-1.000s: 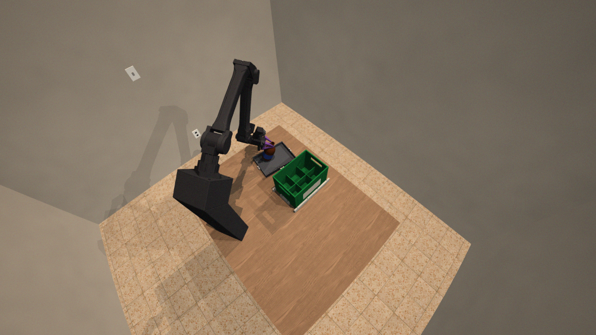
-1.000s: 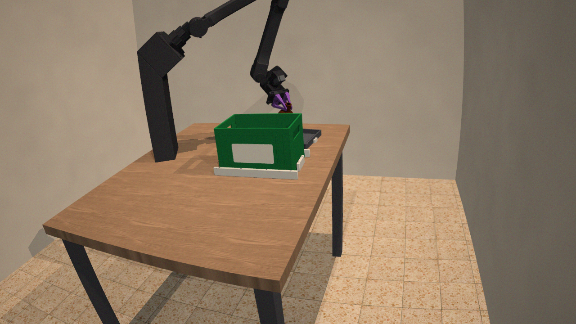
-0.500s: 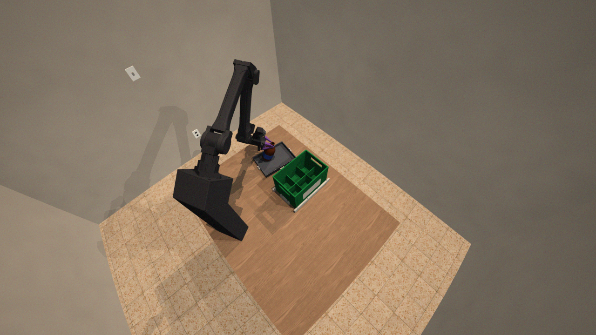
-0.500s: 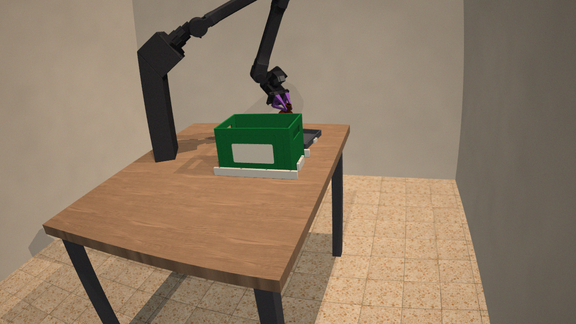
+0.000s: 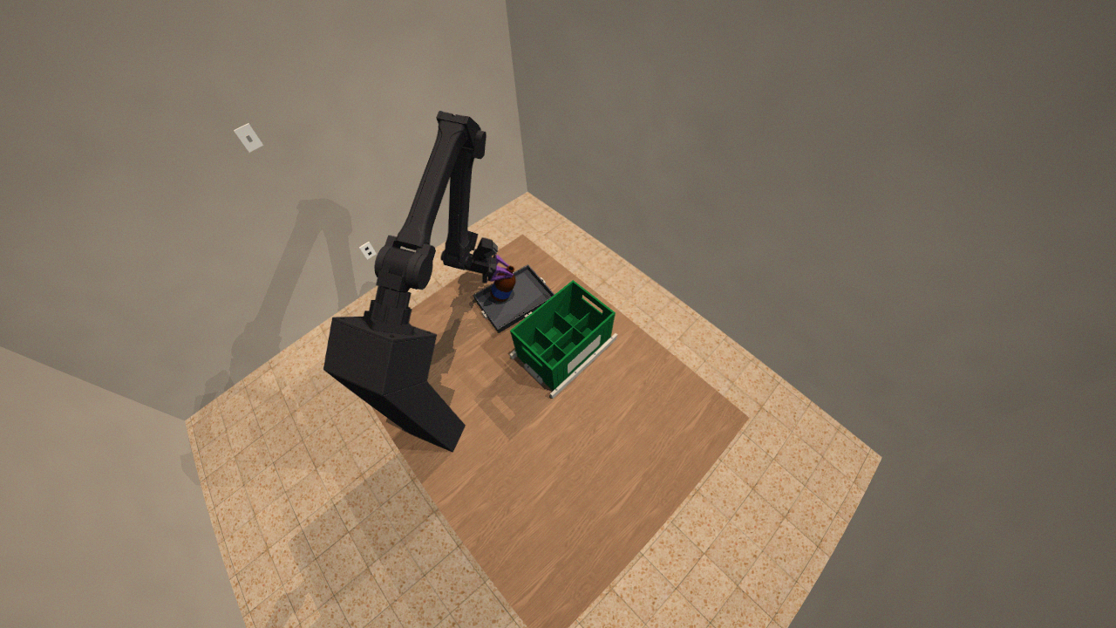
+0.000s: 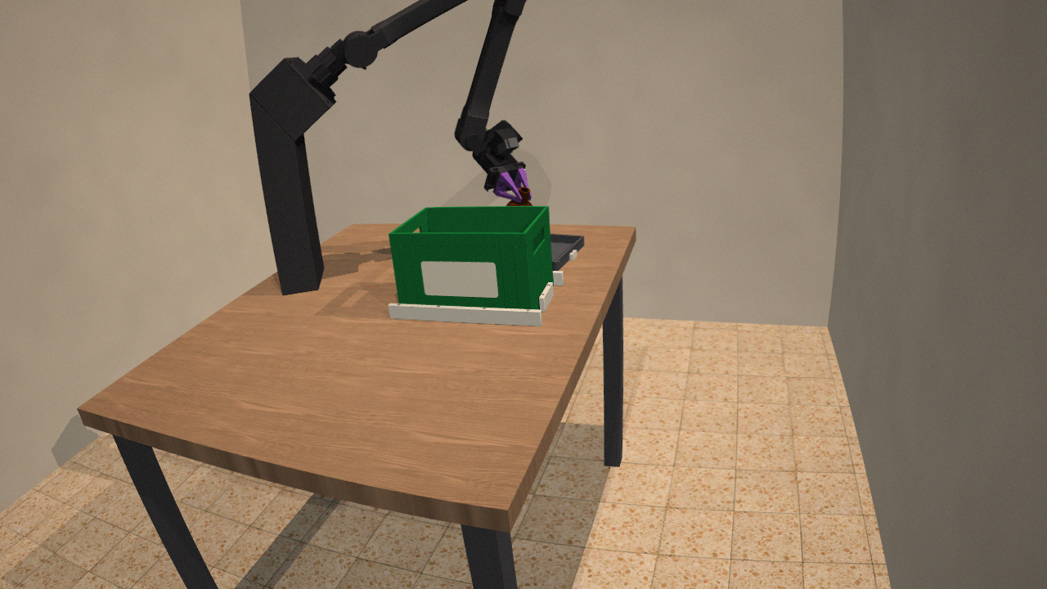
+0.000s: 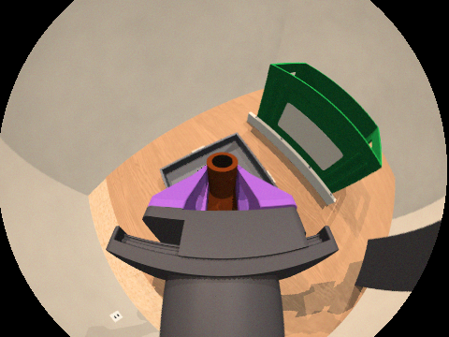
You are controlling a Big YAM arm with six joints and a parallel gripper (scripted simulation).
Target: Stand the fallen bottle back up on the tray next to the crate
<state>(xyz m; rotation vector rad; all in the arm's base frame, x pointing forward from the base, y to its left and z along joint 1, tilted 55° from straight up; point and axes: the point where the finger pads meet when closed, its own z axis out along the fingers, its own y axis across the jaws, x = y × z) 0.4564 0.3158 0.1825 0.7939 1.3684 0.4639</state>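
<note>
My hand is 30 mm past the brown bottle and 50 mm above it. Round my hand: green crate (110 mm ahead, 270 mm to the right, 60 mm below); then tray (10 mm behind, 10 mm to the right, 130 mm below).
</note>
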